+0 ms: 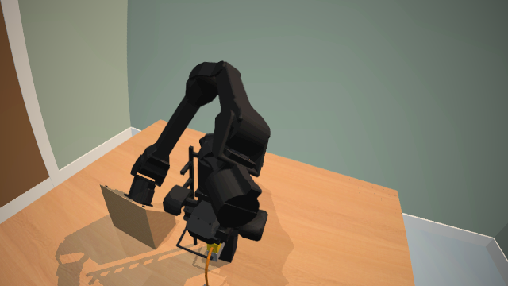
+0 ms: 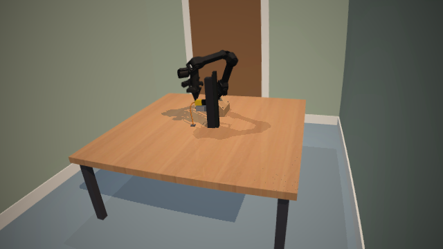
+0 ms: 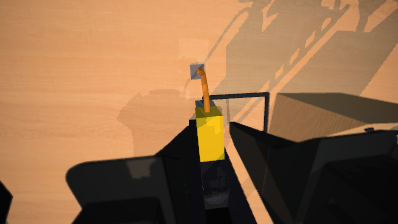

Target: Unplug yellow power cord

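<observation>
My gripper tip is 30 mm to the right of the yellow plug, 10 mm past it and 10 mm above it.
</observation>
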